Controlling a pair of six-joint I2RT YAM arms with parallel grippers.
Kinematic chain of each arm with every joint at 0, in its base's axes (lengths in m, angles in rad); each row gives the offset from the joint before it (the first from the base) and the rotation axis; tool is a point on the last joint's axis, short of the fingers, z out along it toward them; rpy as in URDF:
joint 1: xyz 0 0 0.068 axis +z
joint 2: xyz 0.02 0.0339 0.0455 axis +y
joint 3: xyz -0.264 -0.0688 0 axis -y
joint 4: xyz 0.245 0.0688 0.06 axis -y
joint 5: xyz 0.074 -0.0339 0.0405 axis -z
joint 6: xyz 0.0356 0 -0.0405 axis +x
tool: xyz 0 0 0 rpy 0 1.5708 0
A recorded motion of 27 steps. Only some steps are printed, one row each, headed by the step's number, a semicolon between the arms.
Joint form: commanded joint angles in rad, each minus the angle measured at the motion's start. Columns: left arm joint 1, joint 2, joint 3, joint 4, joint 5, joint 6; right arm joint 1, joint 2, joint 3, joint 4, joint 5, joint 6.
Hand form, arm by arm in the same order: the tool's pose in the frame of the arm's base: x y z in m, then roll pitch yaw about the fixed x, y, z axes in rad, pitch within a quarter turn. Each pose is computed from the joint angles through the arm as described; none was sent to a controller.
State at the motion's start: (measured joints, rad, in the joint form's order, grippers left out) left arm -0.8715 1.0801 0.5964 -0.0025 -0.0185 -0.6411; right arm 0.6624 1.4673 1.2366 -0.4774 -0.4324 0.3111
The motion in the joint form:
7: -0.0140 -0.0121 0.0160 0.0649 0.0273 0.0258; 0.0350 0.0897 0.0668 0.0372 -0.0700 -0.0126
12: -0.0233 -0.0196 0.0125 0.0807 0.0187 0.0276; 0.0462 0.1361 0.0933 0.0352 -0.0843 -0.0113
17: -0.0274 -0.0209 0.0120 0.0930 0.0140 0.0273; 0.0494 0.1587 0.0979 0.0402 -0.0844 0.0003
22: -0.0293 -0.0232 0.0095 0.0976 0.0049 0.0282; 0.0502 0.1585 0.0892 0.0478 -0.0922 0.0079
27: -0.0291 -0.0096 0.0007 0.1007 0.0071 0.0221; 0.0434 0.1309 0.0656 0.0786 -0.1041 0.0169
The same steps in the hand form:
7: 0.1519 -0.1863 0.2489 -2.1915 0.8516 -2.9593; 0.2569 0.2376 0.3068 2.3932 0.7001 -2.7879
12: 0.1500 -0.1870 0.2510 -2.1683 0.8652 -2.9437; 0.2618 0.2476 0.3001 2.3906 0.6754 -2.7683
17: 0.1495 -0.1877 0.2523 -2.1511 0.8724 -2.9303; 0.2647 0.2516 0.2943 2.3893 0.6552 -2.7724
22: 0.1492 -0.1875 0.2524 -2.1478 0.8780 -2.9214; 0.2641 0.2518 0.2922 2.3794 0.6474 -2.7762
27: 0.1499 -0.1884 0.2467 -2.1701 0.8637 -2.9381; 0.2618 0.2470 0.2964 2.3499 0.6710 -2.7972

